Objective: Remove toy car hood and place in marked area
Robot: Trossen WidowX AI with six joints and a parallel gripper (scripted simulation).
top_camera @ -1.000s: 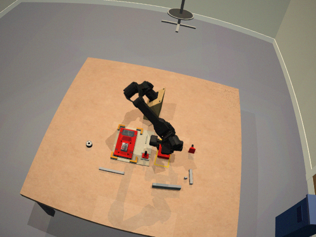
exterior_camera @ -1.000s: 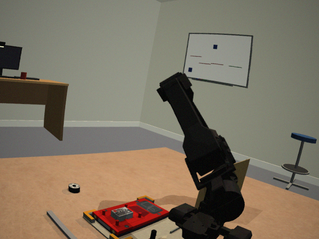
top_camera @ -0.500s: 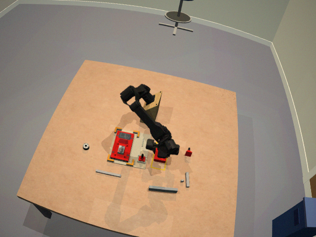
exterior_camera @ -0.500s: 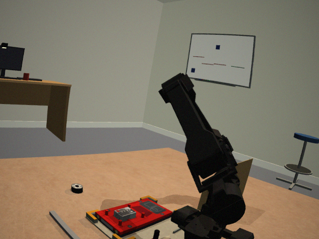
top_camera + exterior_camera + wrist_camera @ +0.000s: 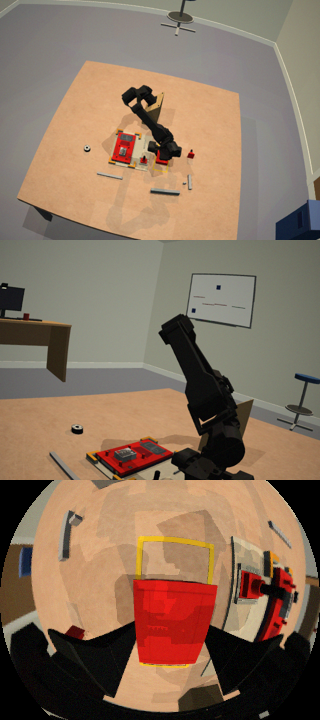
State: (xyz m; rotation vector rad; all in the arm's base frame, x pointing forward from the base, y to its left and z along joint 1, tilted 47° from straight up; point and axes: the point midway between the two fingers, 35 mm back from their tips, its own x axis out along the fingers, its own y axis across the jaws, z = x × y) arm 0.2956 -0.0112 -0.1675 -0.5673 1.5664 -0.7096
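The red hood lies right at my gripper tip. Round my gripper tip: black wheel 4 cm ahead, 45 cm to the right.
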